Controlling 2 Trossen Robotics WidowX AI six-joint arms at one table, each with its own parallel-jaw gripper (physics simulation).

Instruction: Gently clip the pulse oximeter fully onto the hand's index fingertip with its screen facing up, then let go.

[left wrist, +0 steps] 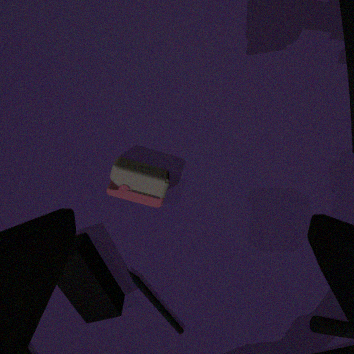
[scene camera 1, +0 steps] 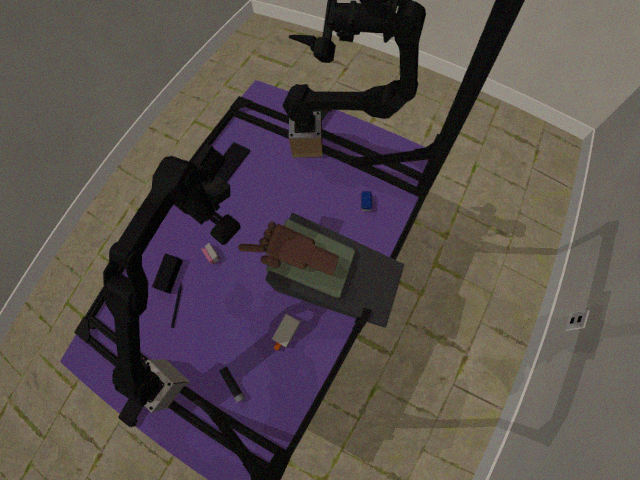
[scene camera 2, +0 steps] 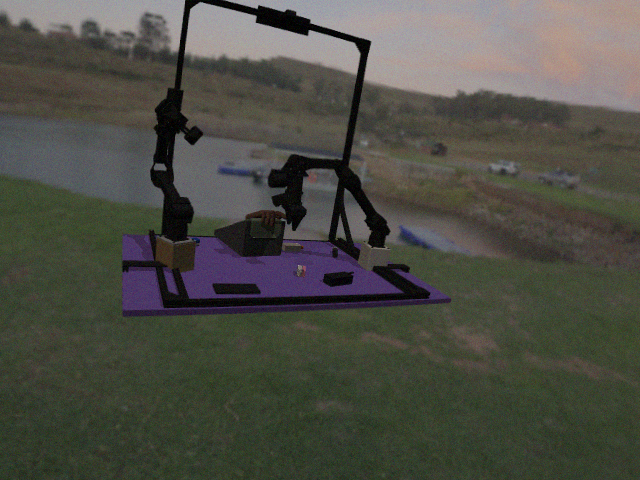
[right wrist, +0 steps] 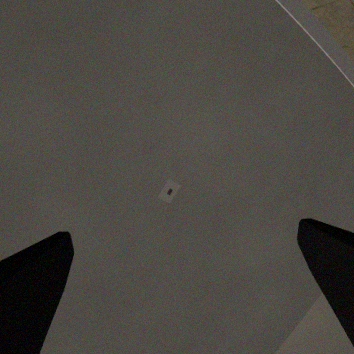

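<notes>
The pulse oximeter, white with a pink part along one side, lies on the purple mat; its screen cannot be made out. The brown hand rests on a green pad on a dark wedge stand, its index finger pointing left towards the oximeter in scene camera 1, with nothing on it. My left gripper is open and empty, above the mat near the oximeter, which shows beyond its fingertips. My right gripper is open and empty, raised beyond the mat's edge and facing a wall.
In scene camera 1, a black box and a thin black pen lie below the oximeter. A white box with an orange end, a dark cylinder, a blue block and a flat dark slab are also there. Black frame bars edge the mat.
</notes>
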